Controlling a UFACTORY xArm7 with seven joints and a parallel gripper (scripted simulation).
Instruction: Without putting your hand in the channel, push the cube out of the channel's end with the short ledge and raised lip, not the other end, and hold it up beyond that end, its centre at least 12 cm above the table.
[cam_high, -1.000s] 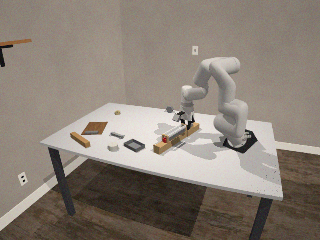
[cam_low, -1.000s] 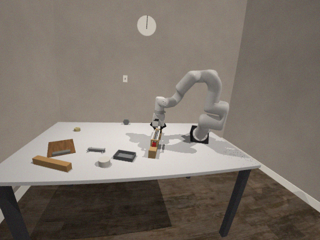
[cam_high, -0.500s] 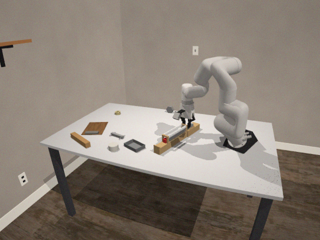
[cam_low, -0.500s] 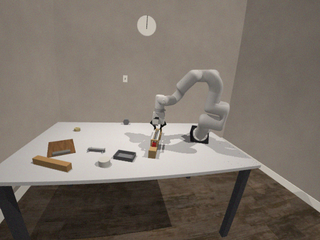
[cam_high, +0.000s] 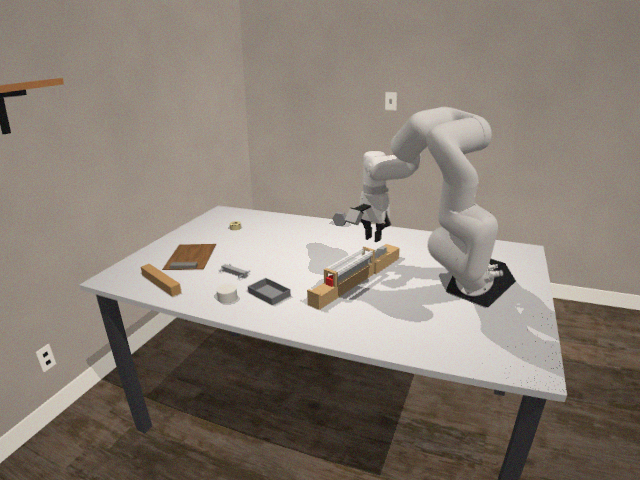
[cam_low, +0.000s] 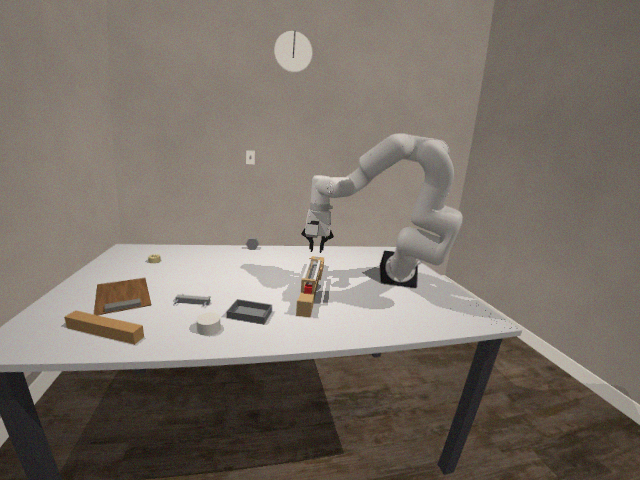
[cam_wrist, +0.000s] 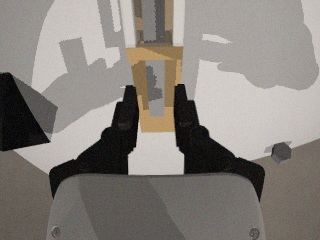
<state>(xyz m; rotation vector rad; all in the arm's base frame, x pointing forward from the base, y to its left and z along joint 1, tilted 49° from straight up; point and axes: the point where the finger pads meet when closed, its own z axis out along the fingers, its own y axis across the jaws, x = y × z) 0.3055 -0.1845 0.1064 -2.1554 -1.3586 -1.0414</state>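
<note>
My gripper is now 6 cm short of the red cube, 23 cm to the right of it and 8 cm above it. Round my hand: hexagonal object 27 cm ahead, 37 cm to the right, 11 cm below; then dark tray 26 cm ahead, 29 cm to the left, 13 cm below; then wooden channel 4 cm ahead, 13 cm to the left, 8 cm below.
</note>
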